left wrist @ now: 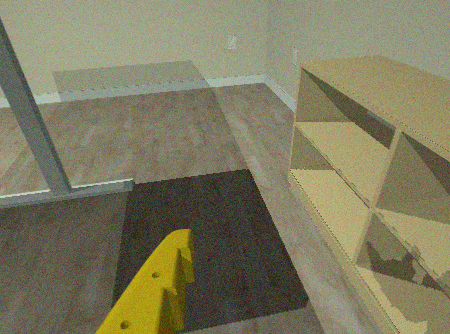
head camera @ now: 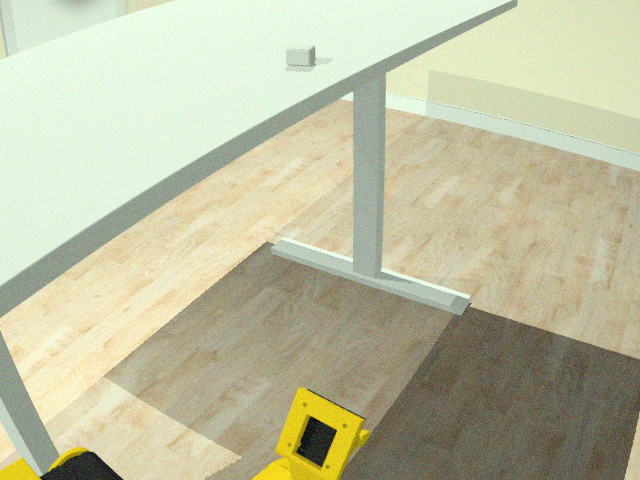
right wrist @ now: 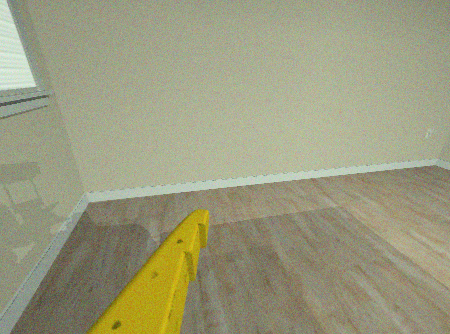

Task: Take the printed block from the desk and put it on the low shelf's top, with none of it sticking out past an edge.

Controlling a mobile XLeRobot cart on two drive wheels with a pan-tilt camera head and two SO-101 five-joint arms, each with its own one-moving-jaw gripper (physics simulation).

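Frame: origin at the left arm's base, x ahead, y left, z up, level; centimetres.
Seen in the pictures: left hand, its tool point: (left wrist: pixel 192 247) (head camera: pixel 366 437); right hand, its tool point: (right wrist: pixel 207 223).
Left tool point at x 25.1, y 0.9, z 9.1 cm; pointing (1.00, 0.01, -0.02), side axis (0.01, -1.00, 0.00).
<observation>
Pixels of each thing's top centre, then the offset from my left tool point to it. "pt": a spot on its surface instead. Level surfaces: height alone.
- small light grey printed block, centre of its top: (head camera: pixel 300 46) dz +10.9, dx +41.1, dy +39.8 cm
- white desk, height of its surface: dz +8.4 cm
- low wooden shelf, height of its surface: dz -25.6 cm
- desk's grey leg, a spot on its surface: (head camera: pixel 368 175) pt dz -48.6, dx +112.3, dy +76.9 cm
The small light grey printed block (head camera: pixel 299 56) lies on the white desk (head camera: pixel 129 113), near its front edge in the upper middle of the head camera view. The low wooden shelf (left wrist: pixel 385 85) stands at the right of the left wrist view, with its flat top in sight. My left gripper (left wrist: pixel 200 240) is open: one notched yellow jaw shows, with nothing at it. It is far from the block and apart from the shelf. My right gripper (right wrist: pixel 215 220) is open too, one notched jaw in view, pointing towards the wall and floor. Neither wrist view shows the block.
The desk's grey leg (head camera: pixel 368 175) (left wrist: pixel 35 125) stands on a foot bar (head camera: pixel 372 279) (left wrist: pixel 100 189) on the wood floor. A yellow part of my left arm (head camera: pixel 320 439) shows at the bottom of the head camera view. A wall (right wrist: pixel 240 100) and a window's corner (right wrist: pixel 15 55) show in the right wrist view.
</observation>
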